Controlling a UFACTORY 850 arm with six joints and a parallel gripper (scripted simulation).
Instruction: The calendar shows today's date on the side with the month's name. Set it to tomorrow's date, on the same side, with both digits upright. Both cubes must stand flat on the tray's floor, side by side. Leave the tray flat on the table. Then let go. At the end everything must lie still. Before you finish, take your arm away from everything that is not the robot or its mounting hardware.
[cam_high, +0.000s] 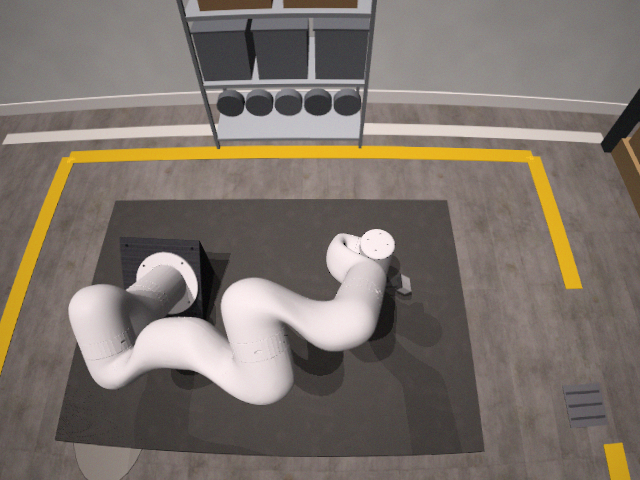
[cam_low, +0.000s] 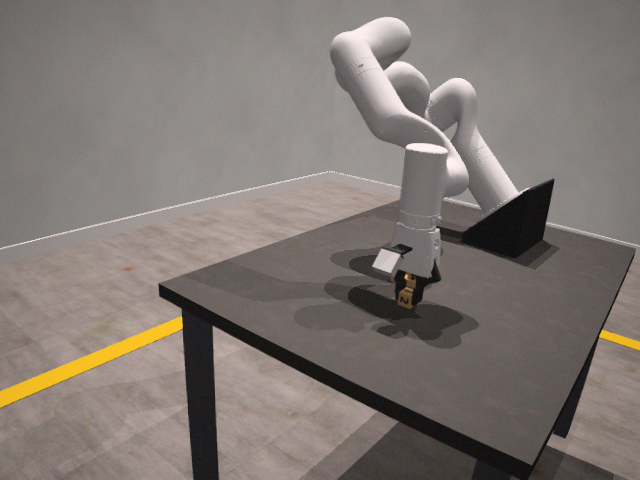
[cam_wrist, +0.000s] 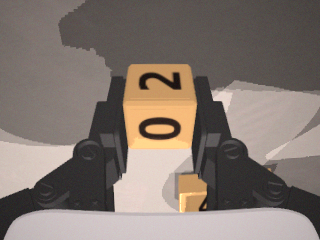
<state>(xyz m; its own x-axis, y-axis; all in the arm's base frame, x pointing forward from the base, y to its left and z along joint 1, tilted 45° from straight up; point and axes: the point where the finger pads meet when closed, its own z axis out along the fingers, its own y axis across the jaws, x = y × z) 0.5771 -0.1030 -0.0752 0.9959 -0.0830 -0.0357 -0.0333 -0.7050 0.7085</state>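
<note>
My hand is 1 cm above the calendar cube. From my hand the other things lie so: wooden tray: 11 cm behind, 5 cm to the right, 2 cm below.
</note>
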